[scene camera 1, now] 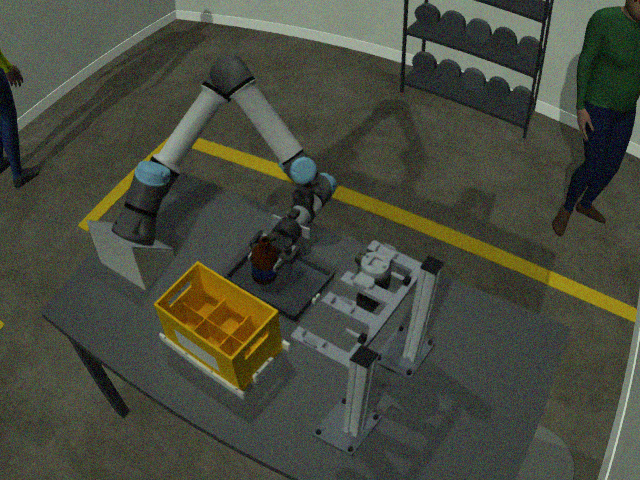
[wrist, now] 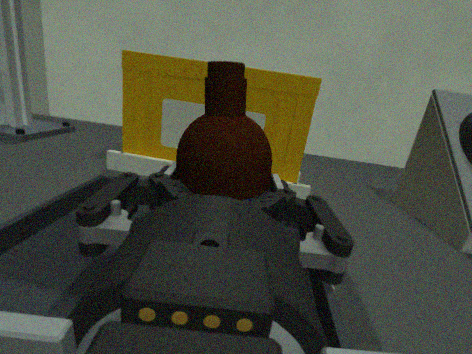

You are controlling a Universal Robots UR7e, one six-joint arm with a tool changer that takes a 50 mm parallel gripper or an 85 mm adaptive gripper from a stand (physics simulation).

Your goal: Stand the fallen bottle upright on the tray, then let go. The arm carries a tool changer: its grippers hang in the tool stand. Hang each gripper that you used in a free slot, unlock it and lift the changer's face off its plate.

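Where they show: hand, its tool point: [scene camera 1: 293, 223]; arm's base, origin of its link: [scene camera 1: 132, 237].
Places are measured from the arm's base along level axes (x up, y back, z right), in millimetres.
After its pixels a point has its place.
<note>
The bottle [scene camera 1: 264, 255] @[x 3, y -414, z -108 mm] [wrist: 224, 155] @[x -14, y -403, z -163 mm], brown-red with a blue lower part, is upright over the left part of the dark tray [scene camera 1: 305, 283] @[x -115, y -513, z -153 mm] [wrist: 55, 200] @[x -95, y -553, z -96 mm]; whether its base touches the tray cannot be told. My adaptive gripper [scene camera 1: 267, 252] [wrist: 223, 187] reaches it from the side and is shut on the bottle, low on its body; the fingertips are mostly hidden in the wrist view. The tool stand [scene camera 1: 420, 310] @[x 104, y -875, z -25 mm] [wrist: 14, 75] @[x -9, y -812, z 227 mm] is right of the tray. Another gripper [scene camera 1: 375, 264] hangs in its rear slot; the middle and front slots hold no gripper.
A yellow divided crate [scene camera 1: 188, 343] @[x -26, y -358, z 228 mm] [wrist: 142, 95] @[x -1, y -523, z 71 mm] stands on a white base in front of the tray. A grey angled plate [scene camera 1: 116, 258] @[x -35, y 25, z 75 mm] [wrist: 430, 165] @[x -38, y -88, z 28 mm] is by the arm's base. A person in green [scene camera 1: 612, 67] stands at the right, near a shelf rack [scene camera 1: 403, 51]; another person [scene camera 1: 11, 118] is at the left edge.
</note>
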